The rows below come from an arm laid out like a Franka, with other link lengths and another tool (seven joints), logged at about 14 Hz.
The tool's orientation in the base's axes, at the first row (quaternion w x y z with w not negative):
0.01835 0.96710 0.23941 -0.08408
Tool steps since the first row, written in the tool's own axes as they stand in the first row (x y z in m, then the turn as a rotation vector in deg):
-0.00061 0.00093 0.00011 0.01 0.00 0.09
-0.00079 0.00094 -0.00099 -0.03 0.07 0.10
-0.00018 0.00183 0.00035 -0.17 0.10 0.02
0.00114 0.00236 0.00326 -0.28 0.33 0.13
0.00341 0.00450 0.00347 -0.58 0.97 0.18
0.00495 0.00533 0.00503 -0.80 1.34 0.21
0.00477 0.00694 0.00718 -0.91 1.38 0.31
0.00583 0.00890 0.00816 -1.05 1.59 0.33
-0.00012 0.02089 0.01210 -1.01 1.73 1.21
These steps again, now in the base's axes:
-0.00011 -0.00111 -0.00001 -0.01 0.00 -0.09
-0.00010 -0.00112 0.00111 -0.01 -0.08 -0.09
0.00064 -0.00173 -0.00032 -0.10 -0.17 0.01
0.00159 -0.00181 -0.00342 -0.11 -0.43 -0.08
0.00453 -0.00268 -0.00402 -0.08 -1.14 -0.08
0.00602 -0.00282 -0.00583 -0.10 -1.57 -0.08
0.00629 -0.00449 -0.00792 -0.20 -1.66 -0.16
0.00797 -0.00581 -0.00908 -0.22 -1.91 -0.15
0.00777 -0.01945 -0.01200 -0.26 -2.09 -1.03

